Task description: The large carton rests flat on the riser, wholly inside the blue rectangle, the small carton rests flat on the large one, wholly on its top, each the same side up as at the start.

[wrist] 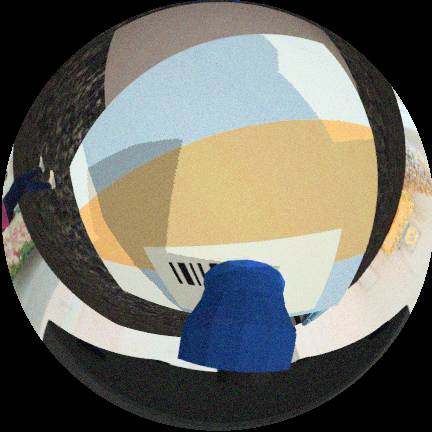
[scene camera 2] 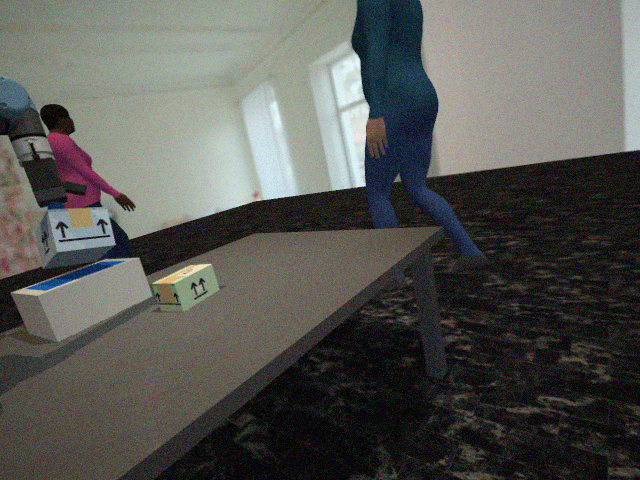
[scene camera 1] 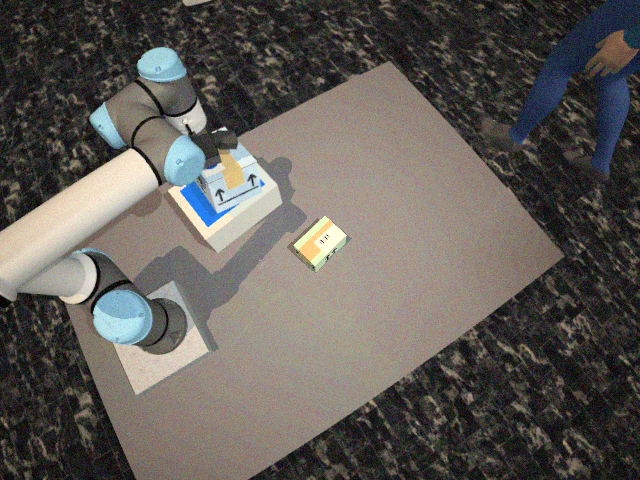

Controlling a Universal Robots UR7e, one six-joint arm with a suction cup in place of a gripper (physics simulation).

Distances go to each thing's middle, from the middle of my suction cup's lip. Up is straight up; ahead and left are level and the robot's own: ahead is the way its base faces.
Right now my suction cup is 80 mm above the large carton (scene camera 2: 64, 237), 20 mm to the right of it and 10 mm short of it. Round my suction cup: white riser (scene camera 2: 55, 309) 230 mm below, 20 mm to the left, 10 mm behind.
